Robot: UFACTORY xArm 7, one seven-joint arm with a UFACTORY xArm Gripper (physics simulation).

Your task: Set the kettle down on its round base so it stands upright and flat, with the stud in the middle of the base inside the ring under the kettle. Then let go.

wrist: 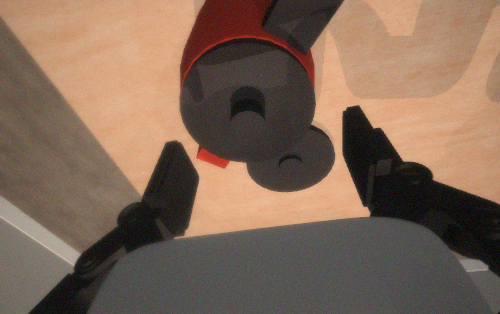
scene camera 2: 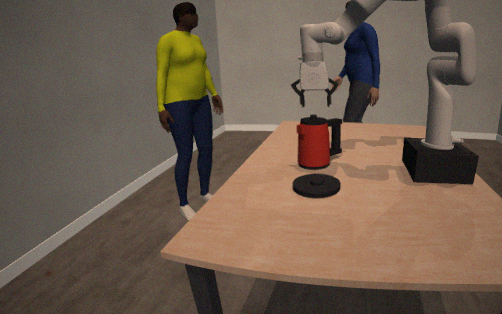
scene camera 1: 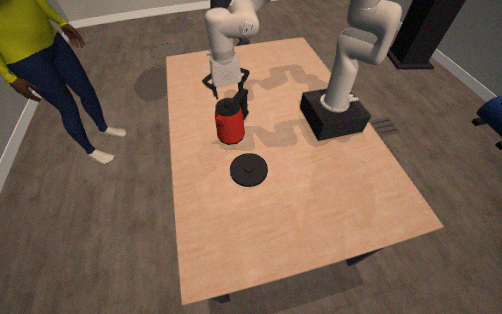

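Note:
The red kettle (scene camera 1: 230,126) (scene camera 2: 314,146) (wrist: 220,25) stands upright on the table, apart from its base. Its black handle (scene camera 1: 244,106) (scene camera 2: 336,137) (wrist: 302,22) is on the right in both scene views; its black lid has a small knob. The round black base (scene camera 1: 249,179) (scene camera 2: 316,190) (wrist: 312,172) lies flat on the table, in front of the kettle in scene camera 2, with its stud (scene camera 1: 249,169) (scene camera 2: 316,182) (wrist: 290,160) uncovered. My gripper (scene camera 1: 228,95) (scene camera 2: 315,105) (wrist: 262,145) is open and empty above the kettle's lid. The ring under the kettle is hidden.
The table (scene camera 1: 300,210) (scene camera 2: 280,235) carries the kettle and base. The arm's black mounting block (scene camera 1: 336,120) (scene camera 2: 440,162) is to their right. A person in a yellow top (scene camera 1: 27,32) (scene camera 2: 182,65) stands left of the table; one in blue (scene camera 2: 363,55) stands behind it.

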